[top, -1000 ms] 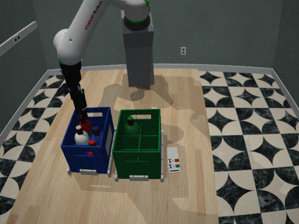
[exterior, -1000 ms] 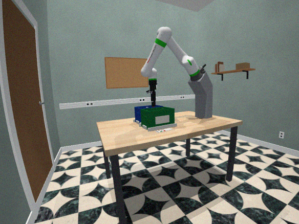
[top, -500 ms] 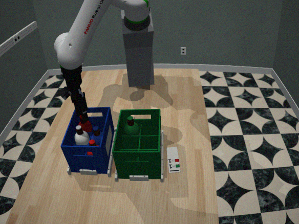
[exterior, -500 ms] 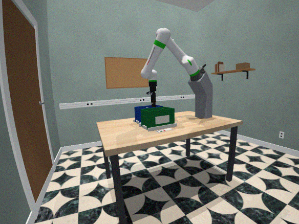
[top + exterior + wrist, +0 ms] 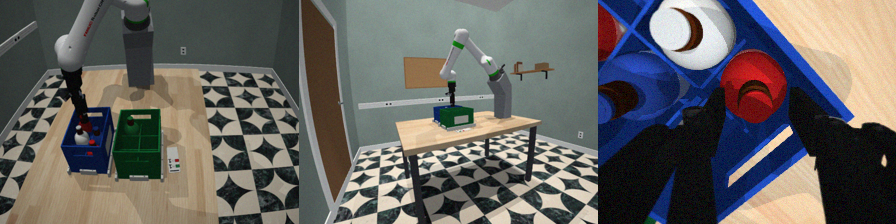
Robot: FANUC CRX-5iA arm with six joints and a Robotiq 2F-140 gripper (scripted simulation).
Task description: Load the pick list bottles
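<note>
The red-label bottle is 80 mm below my hand. The rest, counted from my hand: blue bottle 70 mm ahead, 110 mm to the left, 80 mm below; then white bottle 80 mm ahead, 20 mm to the left, 80 mm below; then blue crate 70 mm ahead, 70 mm to the left, 90 mm below.
</note>
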